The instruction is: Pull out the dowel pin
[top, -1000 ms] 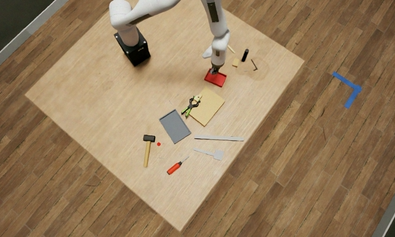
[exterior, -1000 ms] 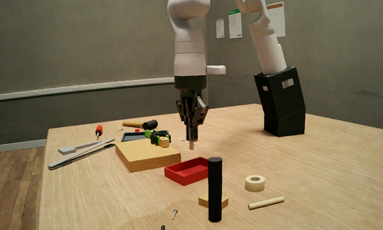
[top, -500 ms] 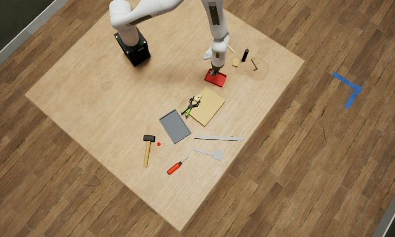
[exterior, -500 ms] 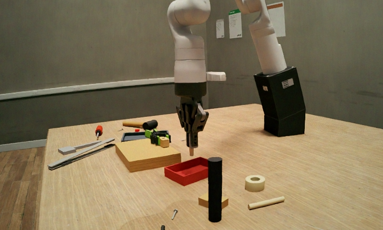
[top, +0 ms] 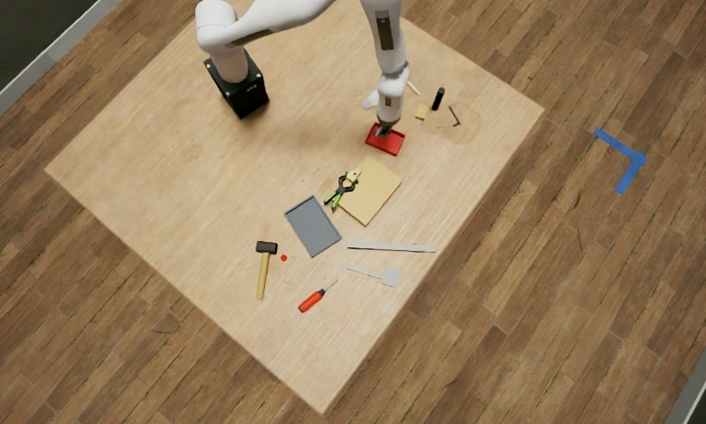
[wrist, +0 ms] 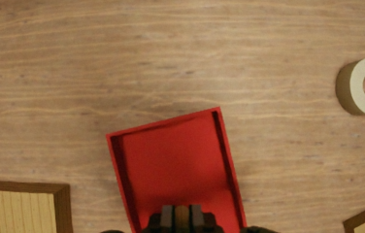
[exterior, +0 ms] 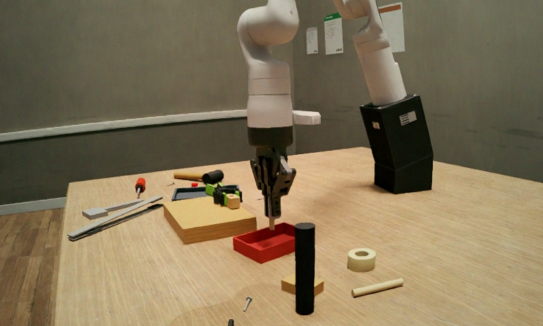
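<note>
Now: hand 70 mm above the red tray. The rest, counted from my hand: wooden block: 180 mm to the right, 30 mm below; then tape ring: 150 mm to the left, 80 mm behind, 70 mm below; then dowel pin: 20 mm below.
</note>
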